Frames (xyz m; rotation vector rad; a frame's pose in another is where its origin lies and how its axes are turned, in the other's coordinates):
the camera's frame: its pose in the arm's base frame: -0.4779 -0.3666 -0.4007 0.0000 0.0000 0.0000
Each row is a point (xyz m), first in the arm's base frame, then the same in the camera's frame.
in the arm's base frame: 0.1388 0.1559 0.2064
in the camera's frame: 0.6167 0.5225 0.6071
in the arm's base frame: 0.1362 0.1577 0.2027
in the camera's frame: 0.6141 0.5243 0.6034
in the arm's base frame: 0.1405 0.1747 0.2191
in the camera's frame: 0.6184 0.5413 0.6198
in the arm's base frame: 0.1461 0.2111 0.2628
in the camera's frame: 0.6240 0.5777 0.6635
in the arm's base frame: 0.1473 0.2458 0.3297
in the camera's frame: 0.6252 0.6124 0.7304
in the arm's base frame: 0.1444 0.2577 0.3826
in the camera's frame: 0.6223 0.6243 0.7833
